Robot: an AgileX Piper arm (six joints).
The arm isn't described. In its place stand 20 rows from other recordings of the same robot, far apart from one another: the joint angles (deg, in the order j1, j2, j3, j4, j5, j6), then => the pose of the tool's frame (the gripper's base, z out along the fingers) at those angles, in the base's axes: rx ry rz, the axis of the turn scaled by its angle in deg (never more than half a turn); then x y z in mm.
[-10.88 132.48 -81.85 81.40 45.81 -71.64] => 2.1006, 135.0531, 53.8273, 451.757, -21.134, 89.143
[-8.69 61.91 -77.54 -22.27 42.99 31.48] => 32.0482, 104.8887, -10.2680, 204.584, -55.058, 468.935
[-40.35 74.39 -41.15 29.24 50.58 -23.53] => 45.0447, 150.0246, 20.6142, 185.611, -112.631, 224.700
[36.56 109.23 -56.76 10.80 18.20 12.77] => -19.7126, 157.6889, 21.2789, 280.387, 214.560, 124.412
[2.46 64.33 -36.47 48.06 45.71 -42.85] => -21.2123, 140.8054, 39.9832, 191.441, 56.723, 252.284
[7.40 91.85 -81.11 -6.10 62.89 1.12] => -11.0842, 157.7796, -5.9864, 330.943, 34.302, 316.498
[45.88 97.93 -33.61 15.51 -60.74 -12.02] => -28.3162, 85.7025, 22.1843, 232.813, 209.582, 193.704
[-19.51 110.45 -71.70 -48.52 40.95 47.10] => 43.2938, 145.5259, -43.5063, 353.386, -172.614, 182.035
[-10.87 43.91 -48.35 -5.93 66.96 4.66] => 19.0069, 146.3665, -10.2230, 112.162, -30.348, 333.145
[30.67 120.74 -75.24 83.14 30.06 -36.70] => 2.5268, 147.6879, 68.7527, 354.361, 262.769, 144.545
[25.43 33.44 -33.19 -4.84 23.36 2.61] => -24.4064, 106.1990, 14.2411, 109.614, 48.748, 324.585
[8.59 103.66 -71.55 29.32 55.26 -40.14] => -46.8120, 156.1226, 32.0335, 344.433, 89.063, 211.913
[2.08 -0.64 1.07 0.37 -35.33 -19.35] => -9.0206, 49.4647, -15.9632, 35.193, 0.938, 258.704
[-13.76 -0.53 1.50 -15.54 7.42 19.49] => 15.9623, 91.8793, -9.0618, 54.276, -16.533, 193.581
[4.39 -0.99 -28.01 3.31 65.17 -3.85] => -9.0237, 120.8053, 4.3270, -9.983, 4.016, 268.172
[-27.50 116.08 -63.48 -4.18 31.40 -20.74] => 5.0659, 170.6258, -10.1396, 319.140, -170.030, 100.072
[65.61 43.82 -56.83 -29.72 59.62 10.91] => -60.3484, 108.2222, 6.3329, 84.792, 92.760, 394.204
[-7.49 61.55 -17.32 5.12 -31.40 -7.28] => 5.9059, 97.9252, -10.0060, 195.342, -29.950, 235.577
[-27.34 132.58 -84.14 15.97 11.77 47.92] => 103.4421, 103.6425, 18.3633, 419.043, -210.906, 74.132
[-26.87 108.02 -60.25 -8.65 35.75 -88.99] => -100.1756, 146.7484, -19.8482, 301.096, -161.521, 136.719
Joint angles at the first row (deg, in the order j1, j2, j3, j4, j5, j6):
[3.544 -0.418 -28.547 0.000 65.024 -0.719]
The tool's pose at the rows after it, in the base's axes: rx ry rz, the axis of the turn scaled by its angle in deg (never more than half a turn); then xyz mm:
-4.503, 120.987, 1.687, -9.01, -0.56, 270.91
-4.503, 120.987, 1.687, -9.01, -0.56, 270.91
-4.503, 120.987, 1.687, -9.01, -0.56, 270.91
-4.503, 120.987, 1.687, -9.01, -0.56, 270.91
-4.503, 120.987, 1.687, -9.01, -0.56, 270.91
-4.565, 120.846, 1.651, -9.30, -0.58, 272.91
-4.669, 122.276, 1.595, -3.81, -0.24, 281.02
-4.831, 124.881, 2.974, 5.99, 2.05, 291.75
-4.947, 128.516, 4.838, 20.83, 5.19, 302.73
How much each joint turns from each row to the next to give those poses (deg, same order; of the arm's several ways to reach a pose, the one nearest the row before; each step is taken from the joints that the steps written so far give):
[0.002 0.000 0.001 -0.001 -0.001 0.002]
[0.000 0.000 0.000 0.000 0.000 0.000]
[0.000 0.000 0.000 0.000 0.000 0.000]
[0.000 0.000 0.000 0.000 0.000 0.000]
[0.000 0.000 0.000 0.000 0.000 0.000]
[0.001 0.230 -0.429 -0.001 0.061 -0.063]
[0.000 3.129 -1.584 -0.001 -0.112 -0.047]
[-0.002 4.823 -2.223 1.167 0.000 -0.001]
[0.002 6.138 -2.497 1.541 0.002 0.002]

